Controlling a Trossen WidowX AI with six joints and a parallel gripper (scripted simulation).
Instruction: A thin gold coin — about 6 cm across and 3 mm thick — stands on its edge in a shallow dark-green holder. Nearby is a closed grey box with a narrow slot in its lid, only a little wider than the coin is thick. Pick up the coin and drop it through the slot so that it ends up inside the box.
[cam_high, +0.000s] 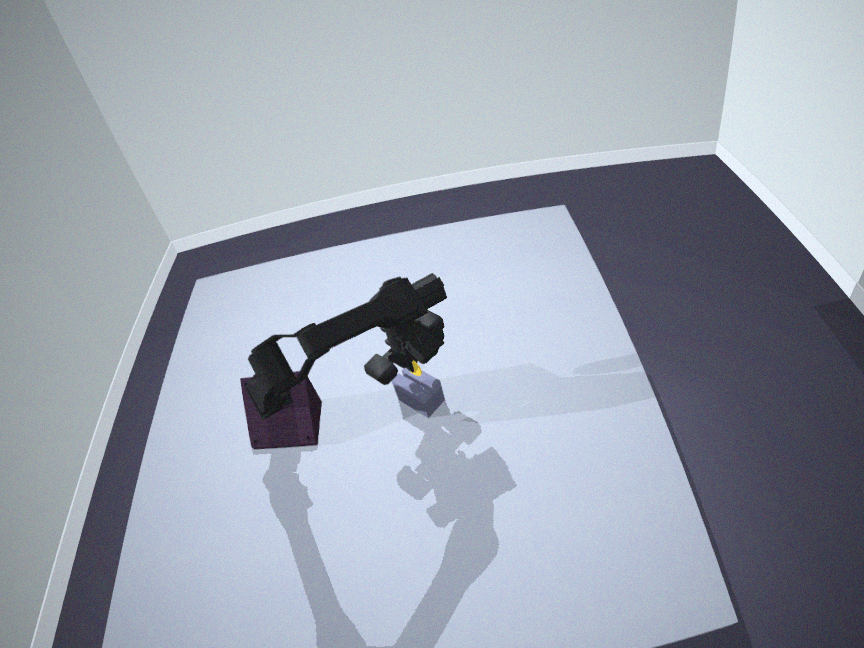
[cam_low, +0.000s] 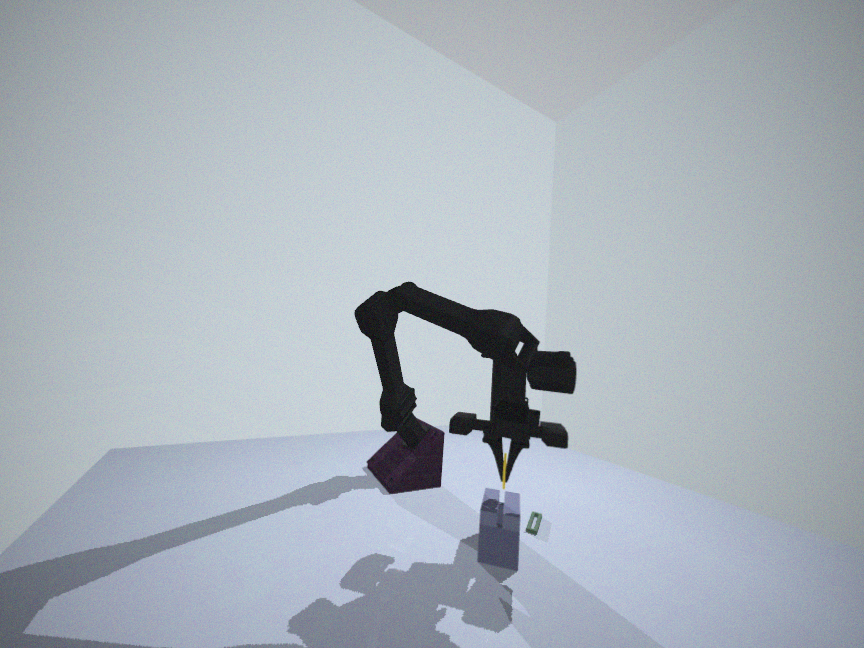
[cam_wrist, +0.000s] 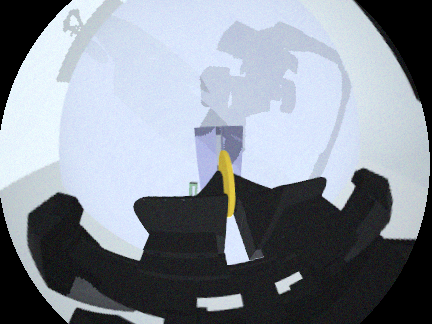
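Now: the gold coin 2 cm above my gripper tip.
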